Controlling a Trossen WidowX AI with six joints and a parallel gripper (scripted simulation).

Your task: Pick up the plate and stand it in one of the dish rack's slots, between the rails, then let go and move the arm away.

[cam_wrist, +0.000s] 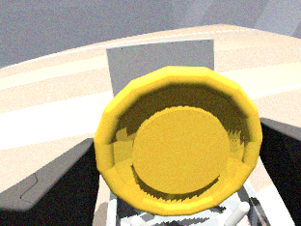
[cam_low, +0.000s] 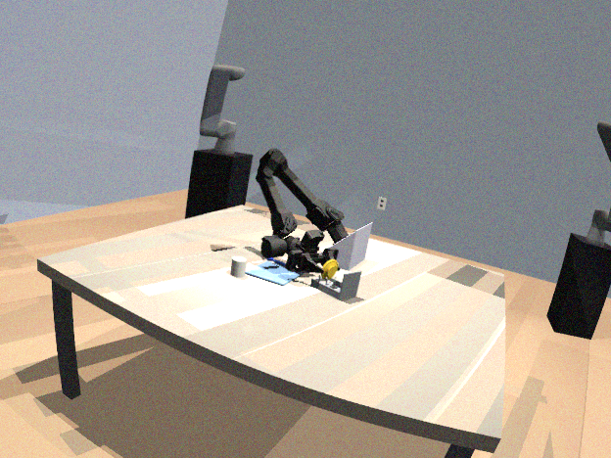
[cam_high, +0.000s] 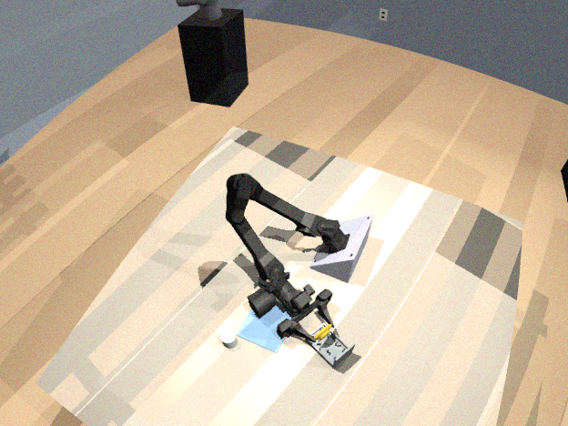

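The yellow plate lies 10 mm to the right of my gripper tip. Round my gripper tip: blue mat 170 mm to the right, 50 mm below; then small white cup 250 mm to the right, 90 mm ahead, 30 mm below; then grey dish rack 30 mm below, 20 mm to the left, 10 mm ahead.
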